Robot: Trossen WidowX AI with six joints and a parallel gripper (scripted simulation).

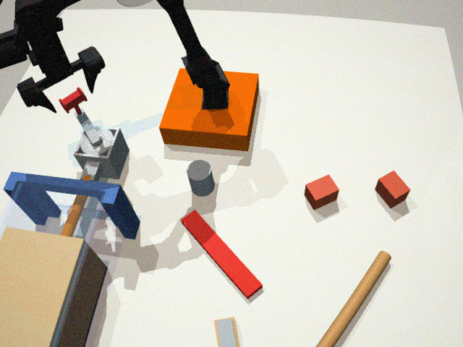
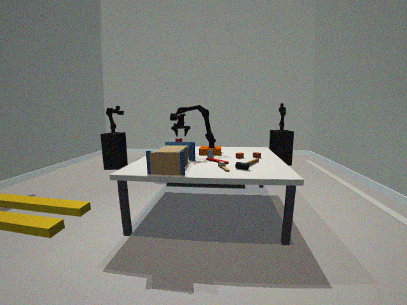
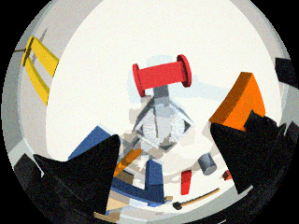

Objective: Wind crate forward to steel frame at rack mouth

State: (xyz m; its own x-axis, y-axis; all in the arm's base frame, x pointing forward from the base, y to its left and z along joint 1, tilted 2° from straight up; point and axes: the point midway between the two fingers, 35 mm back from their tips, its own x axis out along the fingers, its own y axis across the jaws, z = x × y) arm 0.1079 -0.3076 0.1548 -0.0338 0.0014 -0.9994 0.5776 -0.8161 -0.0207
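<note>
Now: gripper tip 50 mm above the red knob, 40 mm past it and 30 mm to the left of it. From my gripper tip the other things lie so: flat red bar: 320 mm to the left, 280 mm ahead, 180 mm below; grey winch: 160 mm below, 20 mm to the left, 20 mm ahead; winch handle: 80 mm below, 10 mm to the right, 10 mm behind.
</note>
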